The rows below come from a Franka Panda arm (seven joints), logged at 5 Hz.
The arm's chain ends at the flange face. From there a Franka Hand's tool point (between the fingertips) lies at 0.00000 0.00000 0.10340 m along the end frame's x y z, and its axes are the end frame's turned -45 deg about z.
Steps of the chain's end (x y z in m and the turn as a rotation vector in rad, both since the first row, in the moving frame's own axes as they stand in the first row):
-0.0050 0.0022 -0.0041 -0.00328 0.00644 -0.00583
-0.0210 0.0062 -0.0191 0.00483 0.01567 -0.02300
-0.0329 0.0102 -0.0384 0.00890 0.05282 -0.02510
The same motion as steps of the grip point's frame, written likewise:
-0.0049 -0.0013 -0.0041 -0.00687 0.00223 -0.00583
-0.0177 -0.0097 -0.0191 -0.00767 0.01450 -0.02300
-0.0259 -0.0129 -0.0385 -0.03106 0.04364 -0.02510

